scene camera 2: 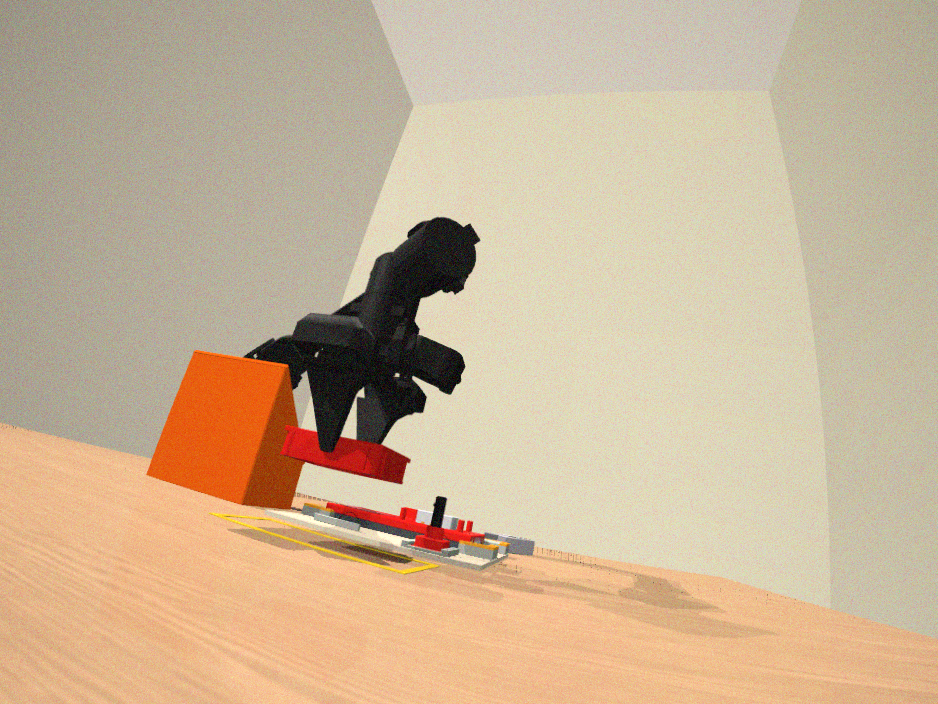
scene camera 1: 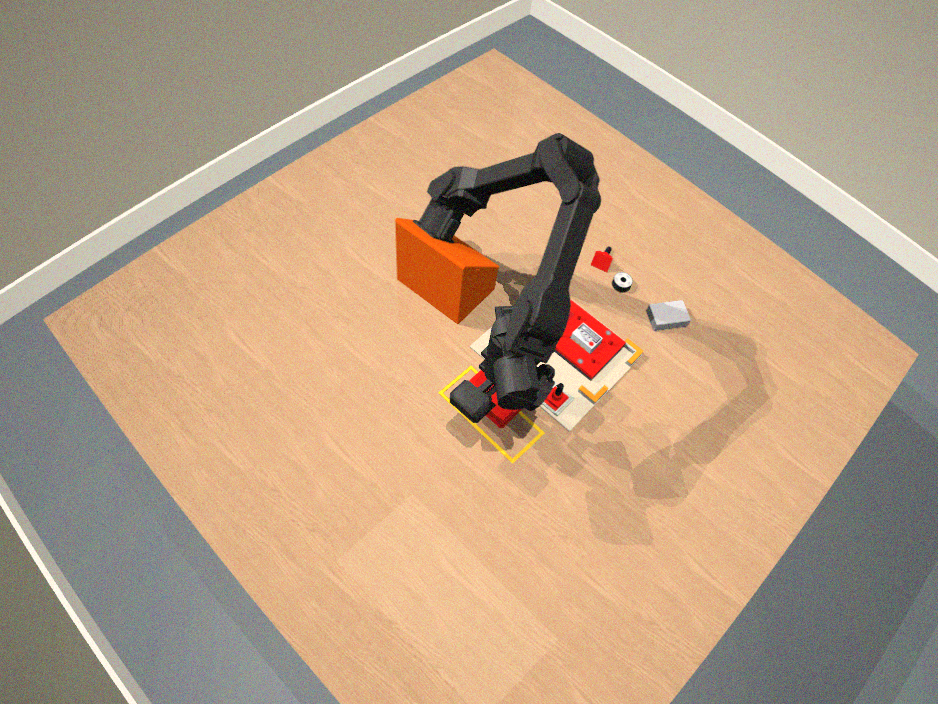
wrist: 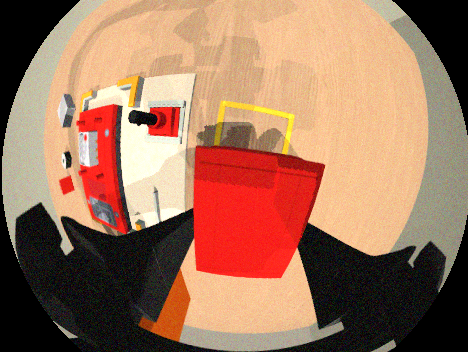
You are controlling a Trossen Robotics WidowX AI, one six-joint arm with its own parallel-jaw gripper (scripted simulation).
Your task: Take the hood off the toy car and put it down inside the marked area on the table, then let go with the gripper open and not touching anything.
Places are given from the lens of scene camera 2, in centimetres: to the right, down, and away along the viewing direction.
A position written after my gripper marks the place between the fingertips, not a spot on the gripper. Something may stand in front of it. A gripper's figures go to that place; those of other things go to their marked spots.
my gripper (scene camera 2: 345, 459): -11, 10, 38
red hood (scene camera 2: 363, 458): -8, 9, 34
car body (scene camera 2: 401, 526): -8, 22, 52
The marked spots on the car body and the red hood are 23 cm apart.
